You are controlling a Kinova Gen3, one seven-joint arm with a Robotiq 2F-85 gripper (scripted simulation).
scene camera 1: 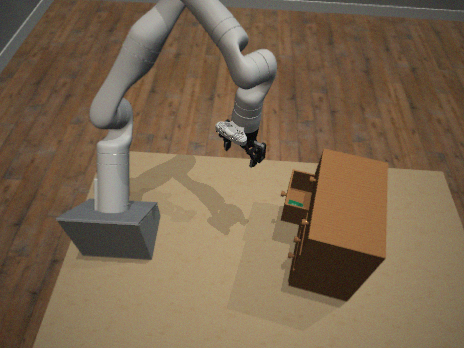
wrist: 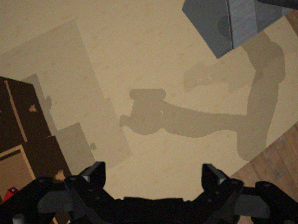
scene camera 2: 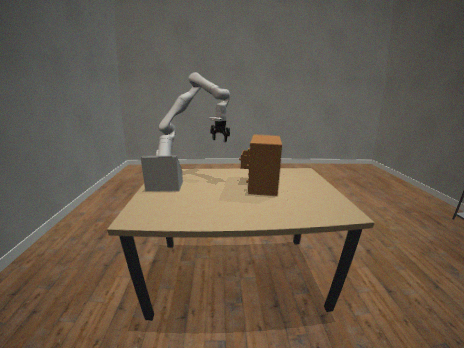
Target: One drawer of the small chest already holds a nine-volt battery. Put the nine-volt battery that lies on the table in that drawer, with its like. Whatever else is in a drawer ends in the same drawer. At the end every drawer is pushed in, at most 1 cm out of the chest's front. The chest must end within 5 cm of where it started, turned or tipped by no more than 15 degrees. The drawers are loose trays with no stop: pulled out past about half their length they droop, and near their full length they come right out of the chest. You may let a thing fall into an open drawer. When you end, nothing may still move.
The pictures show: the gripper and a brown chest.
